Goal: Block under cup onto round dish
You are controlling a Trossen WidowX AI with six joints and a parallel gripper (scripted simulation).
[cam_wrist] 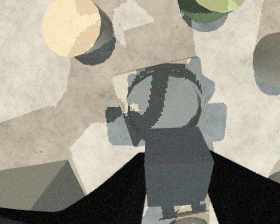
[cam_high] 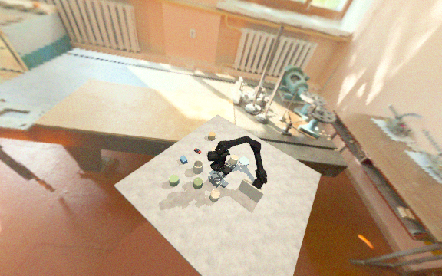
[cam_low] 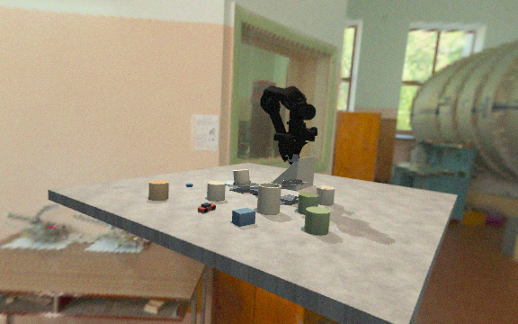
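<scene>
Right now the pale blue round dish is 370 mm to the right of my gripper tip, 170 mm below it and 40 mm behind it. The rest, counted from my gripper tip: balance: 130 mm below, 120 mm to the right, 10 mm ahead; then small red piece: 340 mm ahead, 160 mm below, 120 mm to the right; then blue block: 340 mm ahead, 150 mm below, 60 mm to the left.
</scene>
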